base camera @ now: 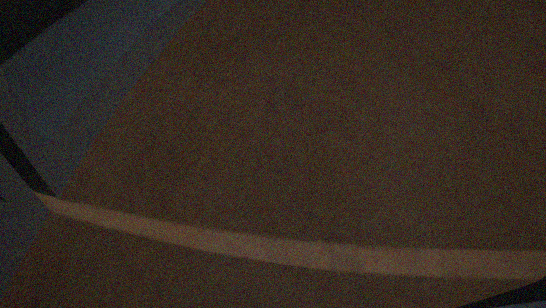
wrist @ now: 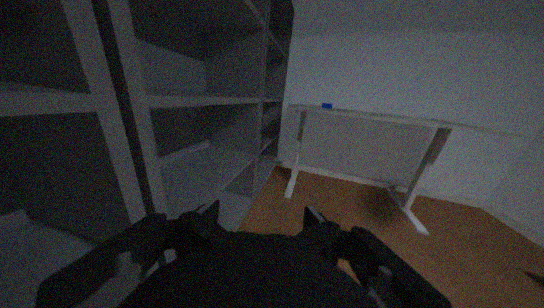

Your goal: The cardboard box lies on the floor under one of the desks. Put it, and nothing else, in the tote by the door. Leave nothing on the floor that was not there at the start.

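Frame: origin at the arm's base, x left, y ahead, z down, level; centimetres.
Seen in the pictures: gripper, fingertip midpoint: [wrist: 261, 212].
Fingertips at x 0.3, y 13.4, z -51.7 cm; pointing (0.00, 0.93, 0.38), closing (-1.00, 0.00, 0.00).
A point is followed by its place in that frame.
My gripper [wrist: 261, 212] {z -51.7, x 0.3, y 13.4 cm} is open, with its two dark fingertips apart at the bottom middle of the wrist view and no object between them. A desk [wrist: 370, 117] {z -54.1, x -76.8, y 119.5 cm} with white legs stands against the far wall, ahead and to the right of the gripper. A dark patch shows on the floor under the desk; I cannot tell what it is. The cardboard box and the tote do not show in either view.
A tall grey shelf unit [wrist: 202, 101] {z -57.8, x 25.6, y 61.4 cm} stands close on the left in the wrist view. A small blue object [wrist: 327, 106] {z -57.1, x -60.0, y 168.9 cm} lies on the desk top. The brown floor [wrist: 450, 240] {z 39.6, x -166.6, y 97.6 cm} [base camera: 325, 125] {z 39.6, x -10.6, y 48.5 cm} shows in both views, with a lighter strip [base camera: 225, 242] across it in the base view.
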